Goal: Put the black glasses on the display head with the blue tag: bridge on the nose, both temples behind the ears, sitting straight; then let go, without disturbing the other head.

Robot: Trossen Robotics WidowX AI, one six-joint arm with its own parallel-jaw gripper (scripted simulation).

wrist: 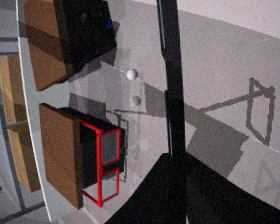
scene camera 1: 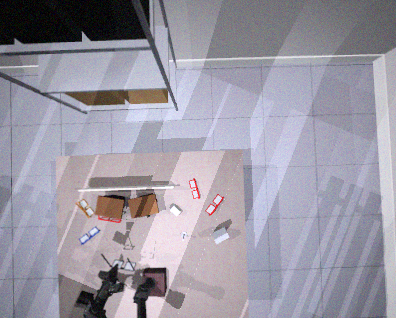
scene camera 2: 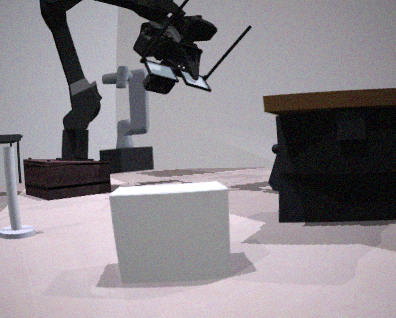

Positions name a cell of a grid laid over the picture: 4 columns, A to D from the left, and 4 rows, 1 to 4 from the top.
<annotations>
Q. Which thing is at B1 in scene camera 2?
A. The gripper.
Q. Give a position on a white box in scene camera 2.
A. At B3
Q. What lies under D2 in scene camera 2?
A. A display head.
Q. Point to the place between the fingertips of the gripper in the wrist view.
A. At C3
</annotations>
